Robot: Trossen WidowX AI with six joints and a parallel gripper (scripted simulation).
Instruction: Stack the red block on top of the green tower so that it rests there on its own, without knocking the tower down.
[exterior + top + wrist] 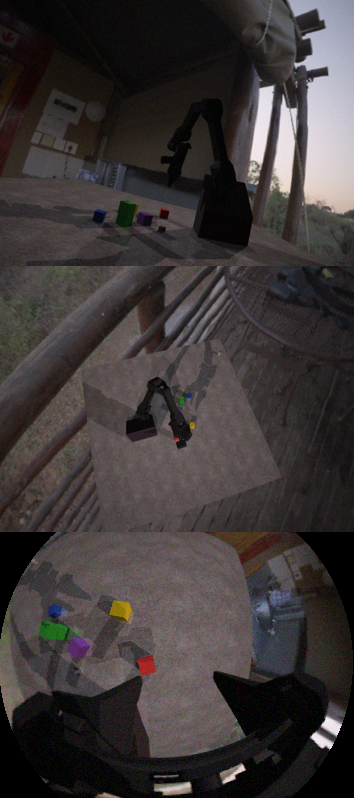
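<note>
The red block lies 1 cm behind my gripper tip, 4 cm to the left of it and 13 cm below it. From my gripper tip the other things lie so: small dark cube (4 cm behind, 27 cm to the left, 14 cm below); then purple block (3 cm ahead, 24 cm to the left, 13 cm below); then yellow block (12 cm ahead, 12 cm to the left, 13 cm below).
</note>
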